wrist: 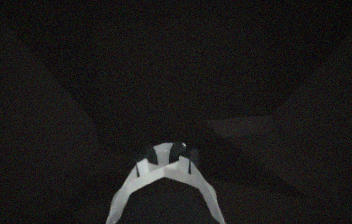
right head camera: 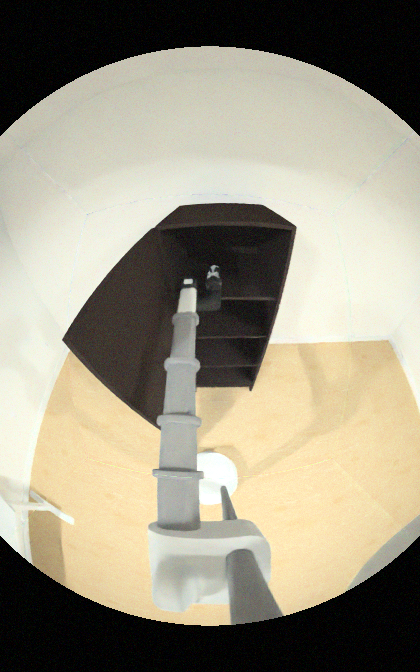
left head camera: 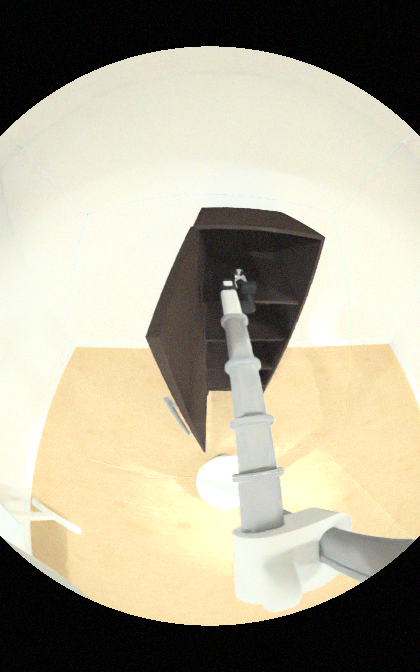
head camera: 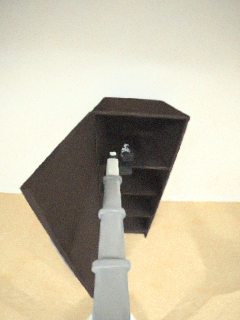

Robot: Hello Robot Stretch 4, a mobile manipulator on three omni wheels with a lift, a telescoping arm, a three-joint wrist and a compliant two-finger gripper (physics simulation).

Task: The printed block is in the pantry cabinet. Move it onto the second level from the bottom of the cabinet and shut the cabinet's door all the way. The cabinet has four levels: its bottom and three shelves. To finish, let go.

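Places are measured from the robot's base along level axes (x left, y back, z up), in metres.
Pixels of known places: gripper, fingertip midpoint: (wrist: 163, 155) (right head camera: 212, 268) (head camera: 125, 146); robot's base, link origin: (right head camera: 208, 476).
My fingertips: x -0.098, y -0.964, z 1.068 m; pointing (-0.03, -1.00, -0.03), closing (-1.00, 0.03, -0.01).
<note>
Ahead of a thing's pixels: the offset from my fingertips to its top centre. "pt": to the spot under its first point.
The dark brown pantry cabinet {pt dx -0.042, dy +0.036, dz +0.306 m} (head camera: 135, 106) (left head camera: 255, 217) (right head camera: 225, 215) stands against the wall, with its door {pt dx +0.227, dy +0.667, dz +0.196 m} (head camera: 60, 200) (left head camera: 175, 330) (right head camera: 115, 320) wide open on the left. My gripper (head camera: 126, 148) (left head camera: 239, 272) (right head camera: 213, 271) (wrist: 163, 155) is in the cabinet's top compartment, above the highest shelf {pt dx -0.167, dy +0.194, dz -0.059 m} (head camera: 150, 167) (left head camera: 280, 302) (right head camera: 250, 298). In the wrist view its dark fingertips are shut on a small pale piece, which looks like the printed block {dx -0.004, dy +0.001, dz +0.012 m} (wrist: 163, 146). The head views are too small to tell the block from the fingers. The arm hides part of the lower levels.
The telescoping arm (head camera: 111, 240) (left head camera: 250, 400) (right head camera: 180, 392) reaches in beside the open door. The door's handle (left head camera: 177, 415) is on its outer side. A pale bar (left head camera: 57, 517) (right head camera: 52, 507) juts out at the far left. The interior is very dark in the wrist view.
</note>
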